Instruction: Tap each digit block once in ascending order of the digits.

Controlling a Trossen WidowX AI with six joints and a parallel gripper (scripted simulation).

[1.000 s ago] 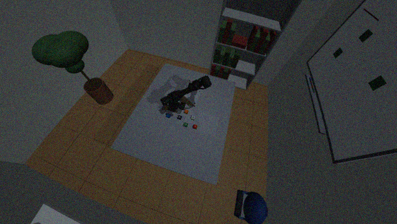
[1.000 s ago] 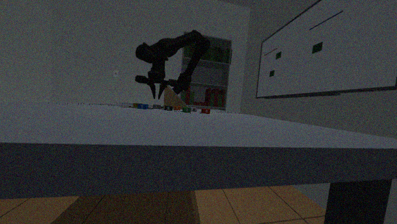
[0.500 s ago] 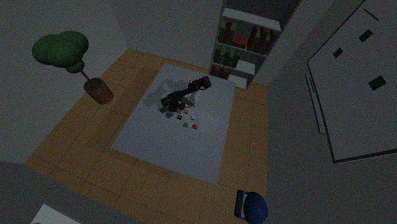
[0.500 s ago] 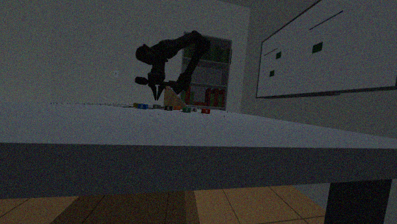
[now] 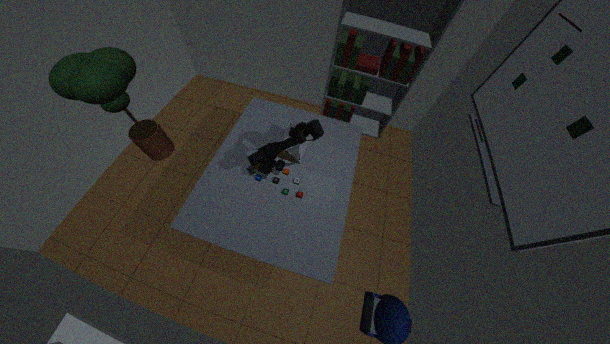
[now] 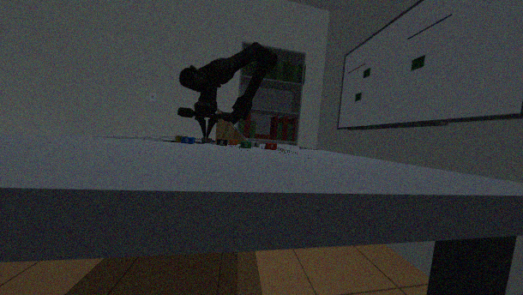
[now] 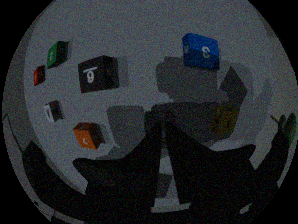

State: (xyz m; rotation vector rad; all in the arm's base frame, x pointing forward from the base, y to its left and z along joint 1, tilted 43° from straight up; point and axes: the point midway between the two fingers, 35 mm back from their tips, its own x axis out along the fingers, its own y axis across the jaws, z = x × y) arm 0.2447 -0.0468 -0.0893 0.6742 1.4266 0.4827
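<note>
The grey block is 10 mm behind my gripper tip and 10 mm below it. The rest, counted from my gripper tip: yellow block 10 mm behind, 80 mm to the right, 10 mm below; then black block 60 mm ahead, 60 mm to the left, 10 mm below; then blue block 70 mm ahead, 50 mm to the right, 10 mm below.
</note>
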